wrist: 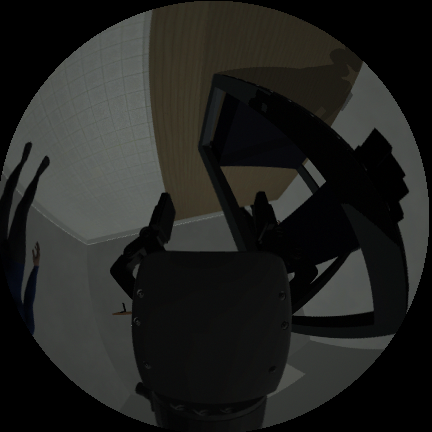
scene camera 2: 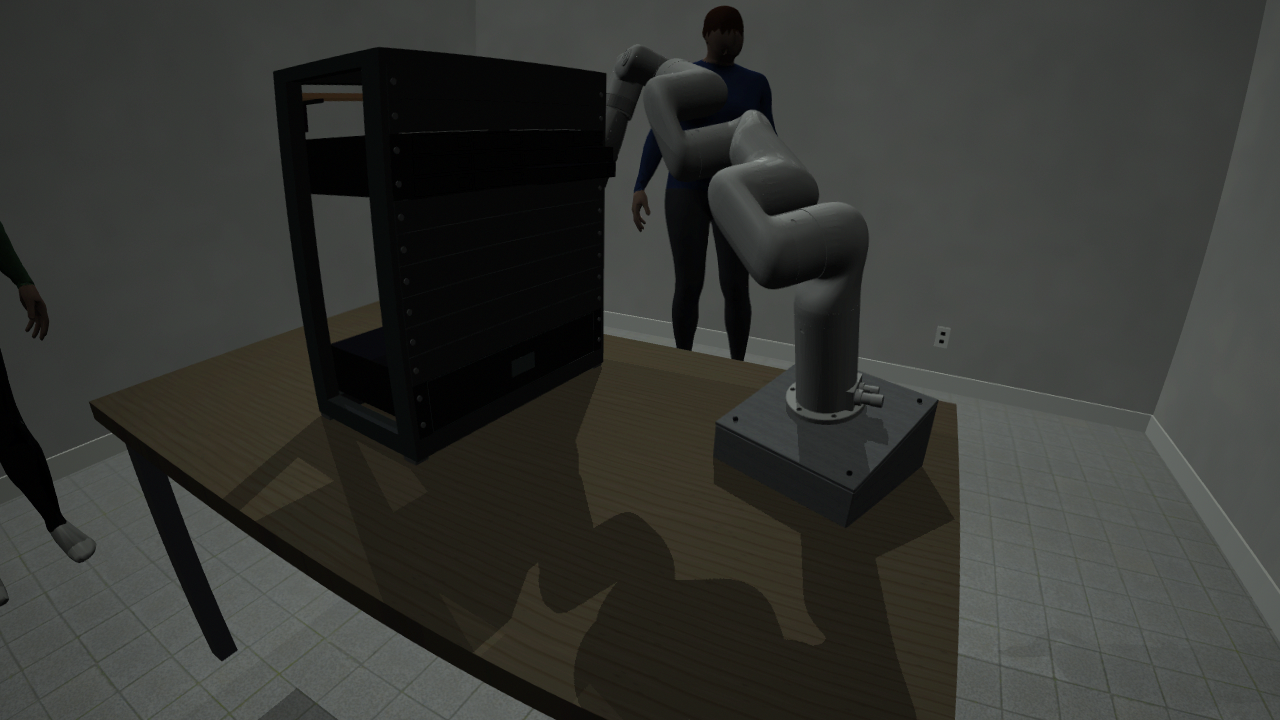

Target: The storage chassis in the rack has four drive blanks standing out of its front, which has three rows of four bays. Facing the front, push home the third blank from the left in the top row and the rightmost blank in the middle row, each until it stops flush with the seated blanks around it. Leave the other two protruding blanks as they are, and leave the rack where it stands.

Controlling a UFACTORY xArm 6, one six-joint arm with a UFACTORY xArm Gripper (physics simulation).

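Frame: origin at the arm's base, x ahead, y left, z up, level; centimetres.
Seen in the pictures: gripper, fingertip midpoint: (wrist: 212, 200); arm's base at its link origin: (scene camera 2: 825, 400).
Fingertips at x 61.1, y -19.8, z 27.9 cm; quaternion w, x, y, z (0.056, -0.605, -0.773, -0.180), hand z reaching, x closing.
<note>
Offsets run from my fingertips to a thing's top centre. "spot": to the spot under its first point. Level surfaces: height alone.
The black rack {dx +2.6, dy +35.1, dz +22.1 cm} (scene camera 2: 383, 223) (wrist: 385, 260) stands upright on the table. Its storage chassis (scene camera 2: 501, 156) (wrist: 322, 225) sits in the upper part; the front is too dark in the scene view to tell the bays apart. A dark protruding block {spot: dx -14.7, dy +13.7, dz +5.2 cm} (scene camera 2: 609, 162) shows at the chassis's right end. In the wrist view several dark blocks {dx -9.5, dy +18.2, dz +5.2 cm} (wrist: 377, 152) stand out past the rack's front edge at right; which bays they fill cannot be told. My gripper (wrist: 212, 200) is open and empty beside the rack's side, with a rear post partly between the fingers' directions; in the scene view the rack hides it.
The wooden table {dz -37.5 cm} (scene camera 2: 680, 528) (wrist: 180, 100) carries the rack and the robot's base block (scene camera 2: 778, 465). A lower unit (scene camera 2: 358, 362) (wrist: 260, 140) sits in the rack's bottom. A person in blue (scene camera 2: 742, 89) stands behind the arm; another is partly visible at far left.
</note>
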